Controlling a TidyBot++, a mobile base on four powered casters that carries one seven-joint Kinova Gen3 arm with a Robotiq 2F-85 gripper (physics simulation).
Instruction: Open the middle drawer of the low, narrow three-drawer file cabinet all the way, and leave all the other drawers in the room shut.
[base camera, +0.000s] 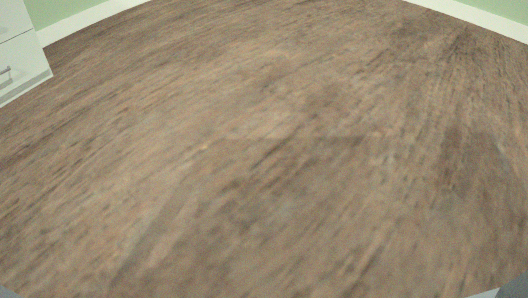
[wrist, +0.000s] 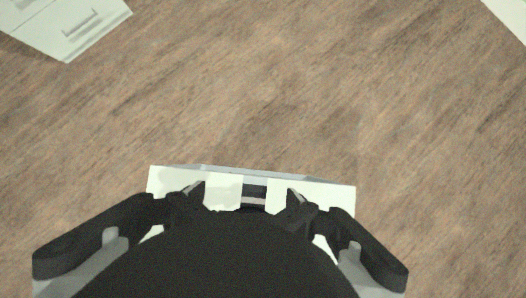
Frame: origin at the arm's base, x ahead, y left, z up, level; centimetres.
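Where they show: gripper, fingertip midpoint: (wrist: 246, 193).
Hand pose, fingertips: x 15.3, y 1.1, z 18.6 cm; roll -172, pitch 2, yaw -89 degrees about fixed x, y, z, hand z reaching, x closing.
After its pixels a point has its place.
A white cabinet with drawers (base camera: 27, 55) @[x 84.4, y 76.7, z -27.7 cm] (wrist: 47, 37) @[x 61.8, y 95.6, z -27.0 cm] is cut off at the left edge of the base camera view and at the top left corner of the wrist view. Its lowest drawer front, with a thin bar handle (base camera: 5, 70) @[x 75.4, y 79.5, z -27.9 cm] (wrist: 80, 23) @[x 70.5, y 84.0, z -27.6 cm], and part of the drawer above show; both look shut. The rest of the cabinet is out of view, so I cannot tell how many drawers it has or whether it is the low, narrow one. My gripper (wrist: 246, 193) @[x 15.3, y 1.0, z 18.6 cm] is open and empty, well away from the cabinet, over a white boxy surface that looks like my own base.
The brown wood floor (base camera: 280, 150) @[x 47.3, y -2.8, z -39.6 cm] (wrist: 280, 90) @[x 57.2, y -8.4, z -39.6 cm] lies between me and the cabinet. A white baseboard (base camera: 80, 26) @[x 146.2, y 94.9, z -38.1 cm] and green wall (base camera: 60, 11) @[x 141.3, y 101.0, z -26.2 cm] run behind the cabinet. Another stretch of baseboard shows at the top right of the base camera view, and a white edge at the wrist view's top right.
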